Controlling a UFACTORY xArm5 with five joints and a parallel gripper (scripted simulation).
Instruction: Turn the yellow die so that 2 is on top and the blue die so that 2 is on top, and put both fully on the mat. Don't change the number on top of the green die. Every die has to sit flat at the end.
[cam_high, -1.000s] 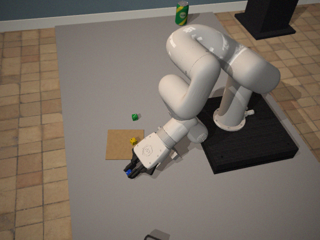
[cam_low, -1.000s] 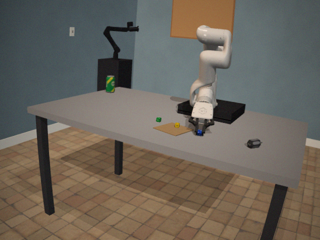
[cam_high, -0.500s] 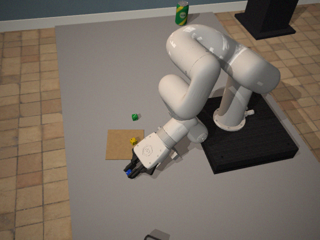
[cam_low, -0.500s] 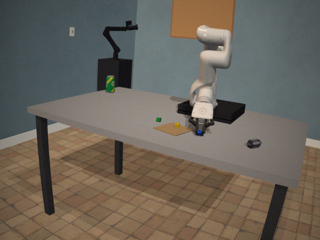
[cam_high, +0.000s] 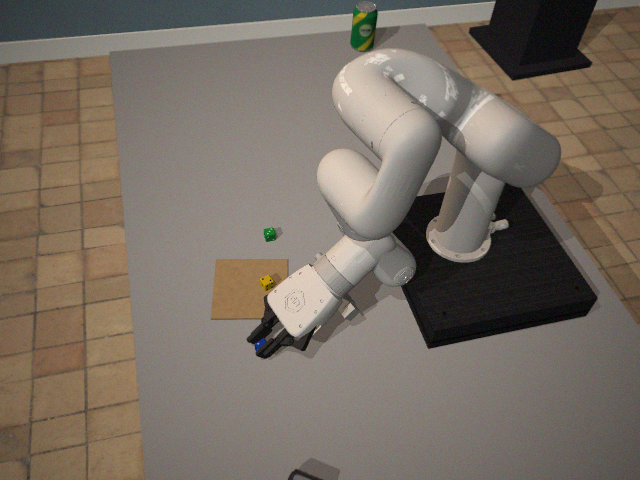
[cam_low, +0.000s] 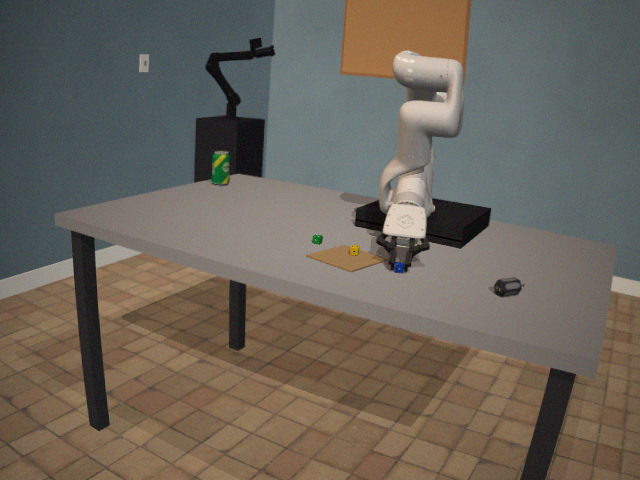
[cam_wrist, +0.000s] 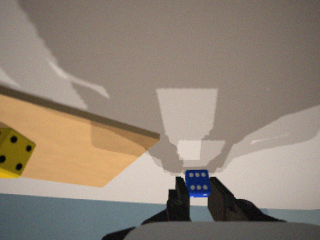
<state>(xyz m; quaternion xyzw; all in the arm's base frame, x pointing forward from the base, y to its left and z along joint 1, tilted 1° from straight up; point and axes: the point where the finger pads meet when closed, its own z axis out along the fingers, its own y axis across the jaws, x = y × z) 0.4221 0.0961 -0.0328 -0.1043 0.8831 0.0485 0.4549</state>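
Right now my hand is 2 cm above the blue die. Round my hand: green die: 25 cm to the right, 8 cm behind, 2 cm below; then mat: 14 cm to the right, 2 cm below, 1 cm behind; then yellow die: 13 cm to the right, 4 cm behind, 1 cm below.
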